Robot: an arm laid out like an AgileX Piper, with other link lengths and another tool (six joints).
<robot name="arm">
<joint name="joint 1" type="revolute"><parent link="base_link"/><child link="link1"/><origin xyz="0.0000 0.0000 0.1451" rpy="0.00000 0.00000 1.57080"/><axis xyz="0 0 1"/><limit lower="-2.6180" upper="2.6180"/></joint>
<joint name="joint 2" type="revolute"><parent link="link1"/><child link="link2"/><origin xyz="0.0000 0.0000 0.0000" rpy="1.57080 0.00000 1.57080"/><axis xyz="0 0 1"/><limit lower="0.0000" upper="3.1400"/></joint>
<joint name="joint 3" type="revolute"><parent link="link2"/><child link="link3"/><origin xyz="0.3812 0.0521 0.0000" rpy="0.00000 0.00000 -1.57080"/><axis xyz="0 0 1"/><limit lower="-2.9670" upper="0.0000"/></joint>
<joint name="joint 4" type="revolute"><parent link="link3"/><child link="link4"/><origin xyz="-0.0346 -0.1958 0.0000" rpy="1.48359 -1.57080 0.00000"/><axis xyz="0 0 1"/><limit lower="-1.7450" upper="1.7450"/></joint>
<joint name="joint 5" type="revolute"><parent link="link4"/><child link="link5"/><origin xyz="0.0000 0.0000 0.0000" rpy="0.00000 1.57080 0.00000"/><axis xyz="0 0 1"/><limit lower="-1.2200" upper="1.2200"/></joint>
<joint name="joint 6" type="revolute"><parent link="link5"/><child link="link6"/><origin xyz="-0.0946 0.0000 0.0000" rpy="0.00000 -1.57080 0.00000"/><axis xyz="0 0 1"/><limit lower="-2.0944" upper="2.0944"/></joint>
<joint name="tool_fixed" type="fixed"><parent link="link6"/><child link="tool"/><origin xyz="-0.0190 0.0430 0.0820" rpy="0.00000 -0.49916 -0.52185"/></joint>
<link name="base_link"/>
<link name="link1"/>
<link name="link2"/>
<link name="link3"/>
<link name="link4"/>
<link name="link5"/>
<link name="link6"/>
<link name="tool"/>
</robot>
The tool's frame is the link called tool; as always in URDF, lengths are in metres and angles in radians.
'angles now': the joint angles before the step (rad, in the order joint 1, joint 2, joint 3, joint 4, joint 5, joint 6). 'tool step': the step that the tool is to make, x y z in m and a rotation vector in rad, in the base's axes. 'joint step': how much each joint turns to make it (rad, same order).
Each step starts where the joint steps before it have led.
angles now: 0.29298, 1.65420, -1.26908, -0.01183, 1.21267, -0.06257
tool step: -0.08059, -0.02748, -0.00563, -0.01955, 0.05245, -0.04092
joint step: -0.00190, -0.18782, 0.24975, -0.00524, -0.00552, 0.04081
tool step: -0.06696, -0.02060, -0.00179, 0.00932, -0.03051, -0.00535
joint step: -0.00231, -0.19846, 0.18865, 0.00001, -0.02204, 0.00339
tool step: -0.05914, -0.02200, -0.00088, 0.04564, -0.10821, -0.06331
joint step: -0.05854, -0.23159, 0.14242, 0.01706, -0.02711, -0.00008
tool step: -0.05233, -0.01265, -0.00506, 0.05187, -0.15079, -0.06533
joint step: -0.07467, -0.24405, 0.09814, 0.02578, -0.01183, -0.01452
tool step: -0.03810, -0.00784, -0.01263, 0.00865, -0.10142, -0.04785
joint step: -0.04866, -0.18443, 0.06187, -0.00472, 0.02089, -0.00002
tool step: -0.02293, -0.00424, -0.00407, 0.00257, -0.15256, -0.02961
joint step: -0.02855, -0.16473, 0.02551, -0.01160, -0.01292, 0.00002
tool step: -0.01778, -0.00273, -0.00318, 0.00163, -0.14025, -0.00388
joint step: -0.00185, -0.14183, 0.01137, -0.00944, -0.00949, 0.00000
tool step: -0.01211, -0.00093, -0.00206, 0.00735, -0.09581, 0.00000
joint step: 0.00001, -0.09608, 0.00001, -0.00001, -0.00003, 0.00001
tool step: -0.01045, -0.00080, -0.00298, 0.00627, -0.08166, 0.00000
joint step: 0.00000, -0.08347, -0.00004, 0.00001, 0.00162, 0.00000
